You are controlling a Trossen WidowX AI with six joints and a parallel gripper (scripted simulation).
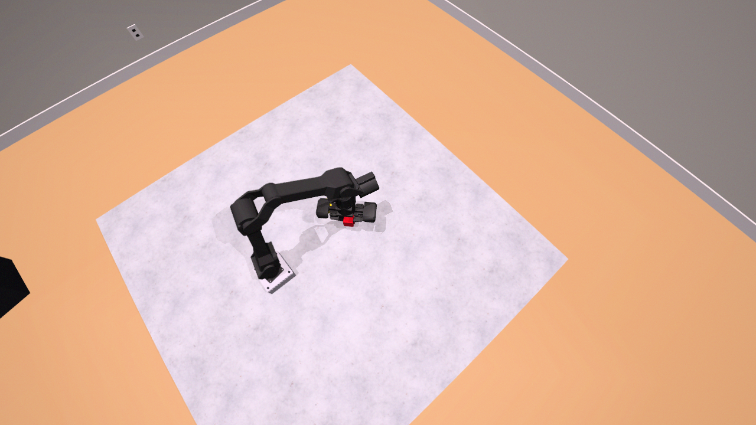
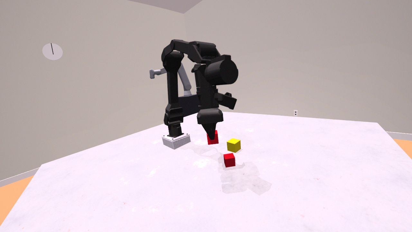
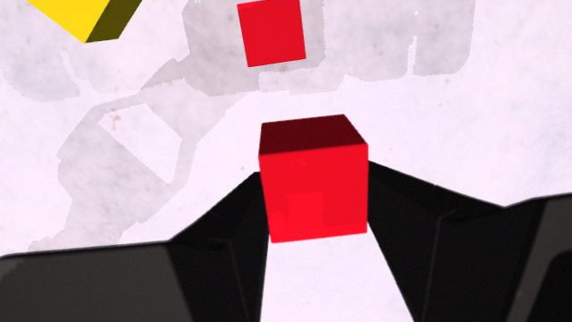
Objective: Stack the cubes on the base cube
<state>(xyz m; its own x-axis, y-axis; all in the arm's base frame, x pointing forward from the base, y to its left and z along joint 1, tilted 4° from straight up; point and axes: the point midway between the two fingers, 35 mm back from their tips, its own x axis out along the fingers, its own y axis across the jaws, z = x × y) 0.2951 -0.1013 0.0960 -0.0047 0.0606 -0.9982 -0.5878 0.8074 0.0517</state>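
Right now my gripper tip is 14 cm to the right of the yellow base cube and 9 cm above it. The rest, counted from my gripper tip: red cube: 3 cm ahead, 4 cm to the left, 9 cm below.
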